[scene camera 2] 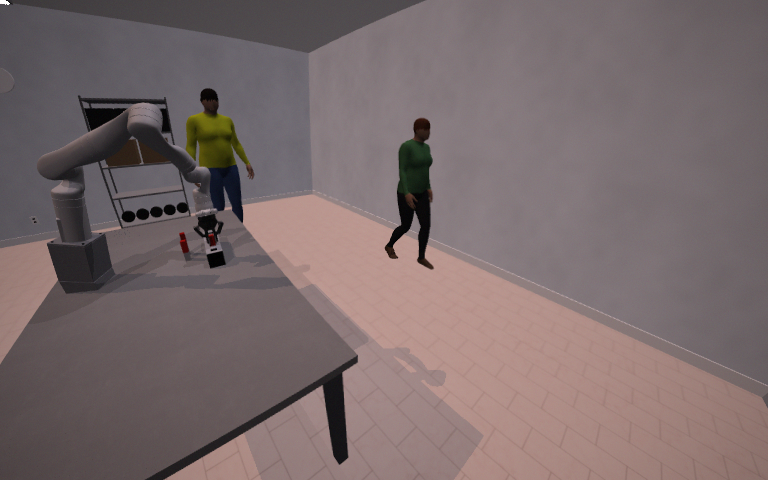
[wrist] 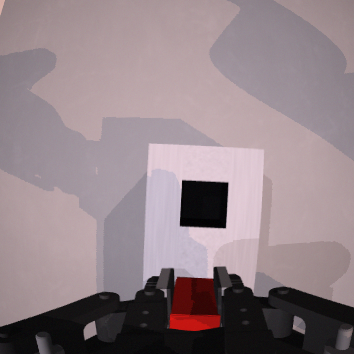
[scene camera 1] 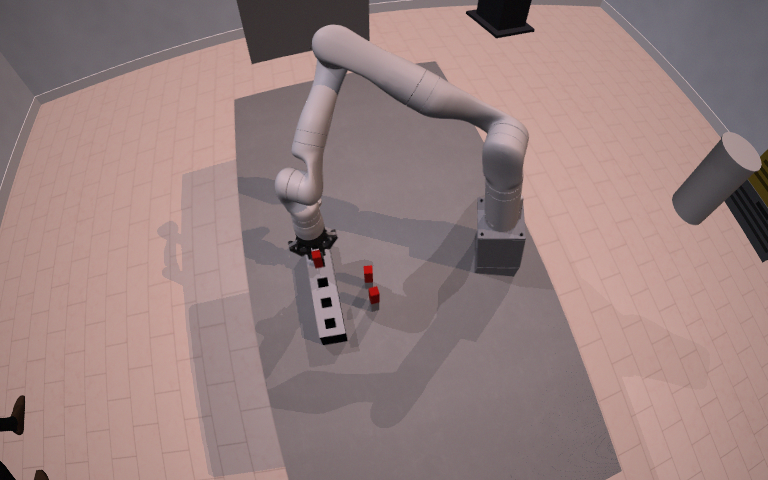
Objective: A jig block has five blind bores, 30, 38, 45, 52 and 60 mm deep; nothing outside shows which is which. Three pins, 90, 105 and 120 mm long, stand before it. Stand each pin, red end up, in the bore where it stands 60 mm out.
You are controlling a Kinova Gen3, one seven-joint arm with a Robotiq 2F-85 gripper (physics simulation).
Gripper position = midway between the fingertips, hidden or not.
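Scene camera 1 shows the gripper [scene camera 1: 316, 256] together with a jig block [scene camera 1: 331, 328]. In the wrist view there is a pin [wrist: 193, 307], and the jig block [wrist: 203, 203] and the gripper [wrist: 193, 282] are visible there too.
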